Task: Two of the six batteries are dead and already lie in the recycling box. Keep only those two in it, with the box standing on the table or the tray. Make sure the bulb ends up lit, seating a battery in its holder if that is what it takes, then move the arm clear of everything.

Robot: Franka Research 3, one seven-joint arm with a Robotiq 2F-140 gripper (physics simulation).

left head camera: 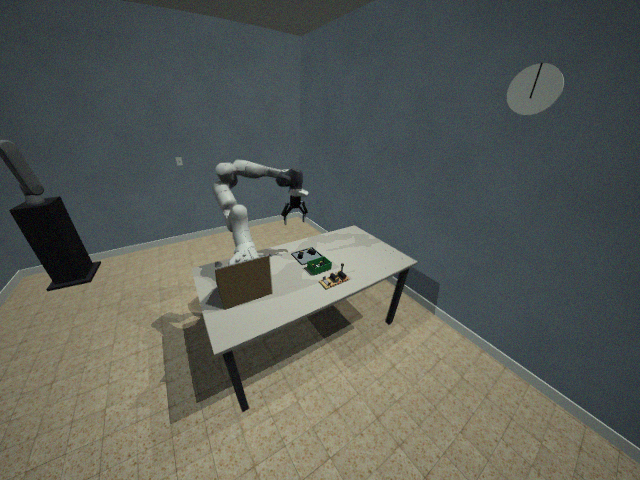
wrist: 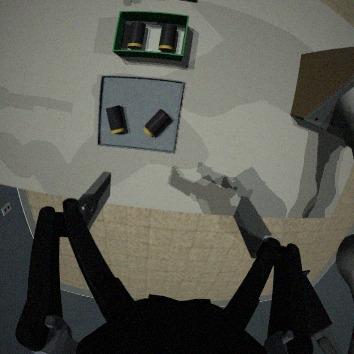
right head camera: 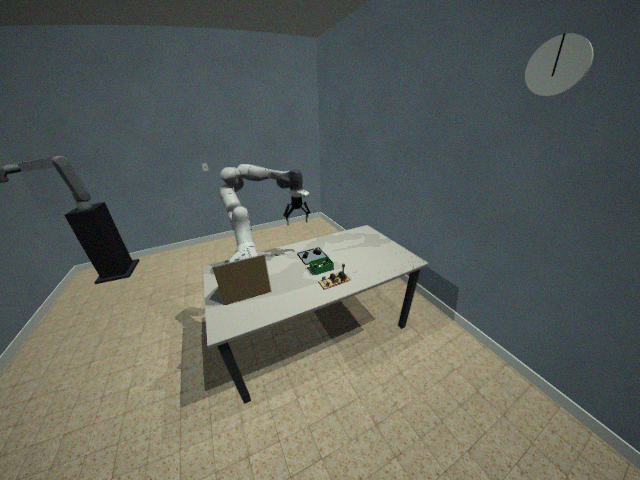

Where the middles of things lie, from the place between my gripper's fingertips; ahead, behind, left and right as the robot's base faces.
Now: the grey tray (wrist: 139,97) 9 cm ahead of my hand, 4 cm to the right of it and 29 cm below it.
